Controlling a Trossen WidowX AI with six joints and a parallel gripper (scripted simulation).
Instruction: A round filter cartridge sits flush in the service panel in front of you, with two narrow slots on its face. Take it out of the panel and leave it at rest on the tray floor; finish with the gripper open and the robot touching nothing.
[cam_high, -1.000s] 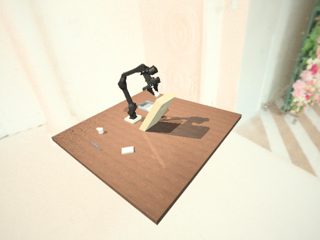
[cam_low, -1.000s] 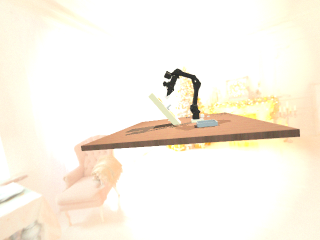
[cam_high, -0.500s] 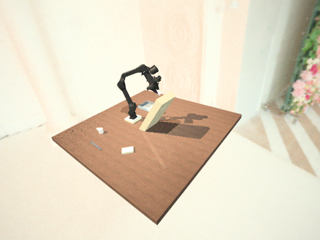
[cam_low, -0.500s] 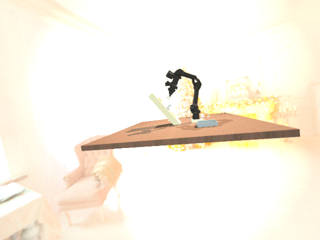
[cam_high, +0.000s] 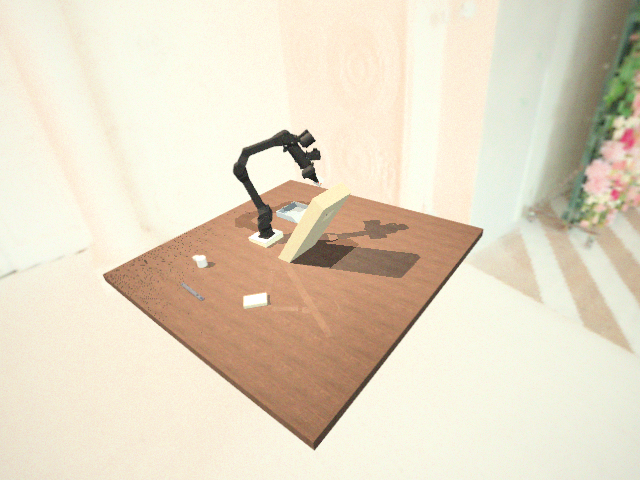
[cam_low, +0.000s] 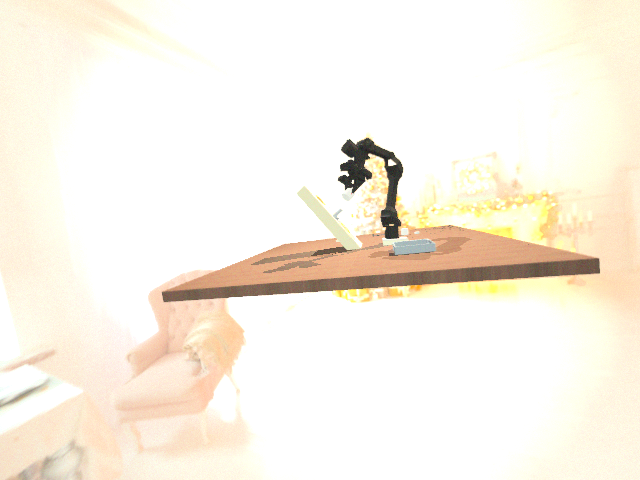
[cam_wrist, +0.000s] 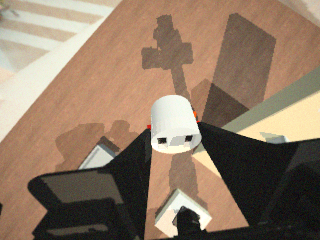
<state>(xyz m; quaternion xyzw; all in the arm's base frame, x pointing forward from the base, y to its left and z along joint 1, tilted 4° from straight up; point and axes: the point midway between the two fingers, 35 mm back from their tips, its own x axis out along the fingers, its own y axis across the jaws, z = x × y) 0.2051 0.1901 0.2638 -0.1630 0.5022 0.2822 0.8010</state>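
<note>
My gripper tip is 270 mm above the light blue tray, 230 mm past it and 90 mm to the right of it. Round my gripper tip: round white filter cartridge: right at my gripper tip; flat white block: 590 mm to the right, 270 mm below, 70 mm ahead.
</note>
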